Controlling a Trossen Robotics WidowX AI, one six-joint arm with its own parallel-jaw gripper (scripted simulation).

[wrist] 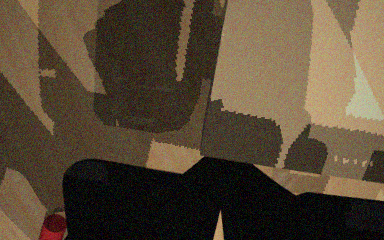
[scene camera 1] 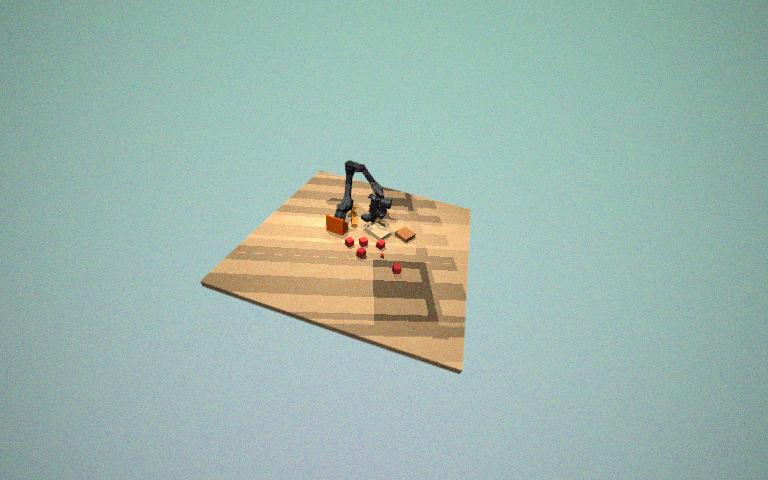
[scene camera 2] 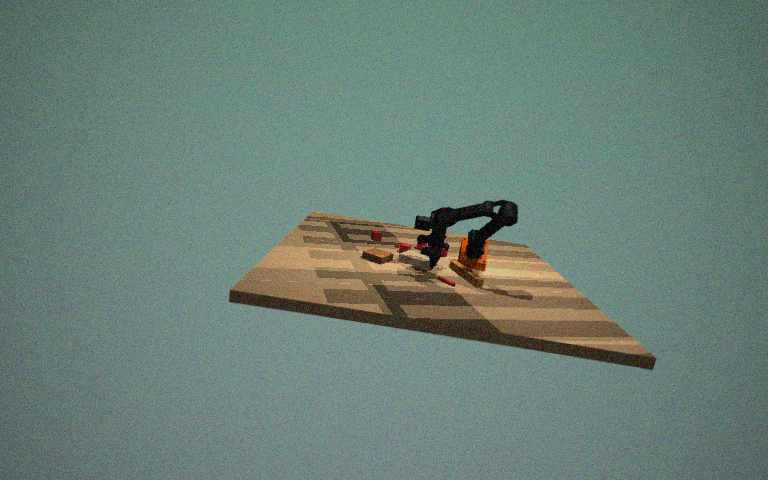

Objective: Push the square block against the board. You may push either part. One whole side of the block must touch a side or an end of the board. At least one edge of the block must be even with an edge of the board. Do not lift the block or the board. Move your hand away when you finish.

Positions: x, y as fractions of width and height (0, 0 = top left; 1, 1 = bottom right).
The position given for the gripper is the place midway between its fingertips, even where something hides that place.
In view: the gripper (wrist: 0.58, 0.66) and a pale flat board (wrist: 0.75, 0.38).
